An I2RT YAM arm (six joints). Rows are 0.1 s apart.
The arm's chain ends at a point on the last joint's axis. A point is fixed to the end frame.
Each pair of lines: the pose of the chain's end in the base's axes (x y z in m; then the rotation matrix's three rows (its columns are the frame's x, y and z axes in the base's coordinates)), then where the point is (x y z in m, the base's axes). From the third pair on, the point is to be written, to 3 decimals.
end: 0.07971 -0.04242 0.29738; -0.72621 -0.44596 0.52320; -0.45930 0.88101 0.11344; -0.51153 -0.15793 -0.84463
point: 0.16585 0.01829 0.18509
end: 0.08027 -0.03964 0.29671; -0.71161 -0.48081 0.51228; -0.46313 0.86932 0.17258; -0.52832 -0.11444 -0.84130
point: 0.16319 0.02949 0.18689
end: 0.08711 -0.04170 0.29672; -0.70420 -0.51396 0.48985; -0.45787 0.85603 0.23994; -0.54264 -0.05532 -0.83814
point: 0.165 0.037 0.190
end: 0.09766 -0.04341 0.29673; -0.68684 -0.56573 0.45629; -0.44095 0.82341 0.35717; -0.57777 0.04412 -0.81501
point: 0.169 0.051 0.198
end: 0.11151 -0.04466 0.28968; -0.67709 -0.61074 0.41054; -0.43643 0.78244 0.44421; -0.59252 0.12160 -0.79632
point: 0.174 0.061 0.196
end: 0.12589 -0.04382 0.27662; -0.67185 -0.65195 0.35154; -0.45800 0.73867 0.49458; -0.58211 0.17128 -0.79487
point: 0.178 0.068 0.185
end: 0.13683 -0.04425 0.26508; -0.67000 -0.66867 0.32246; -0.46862 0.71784 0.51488; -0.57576 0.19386 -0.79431
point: 0.184 0.070 0.174
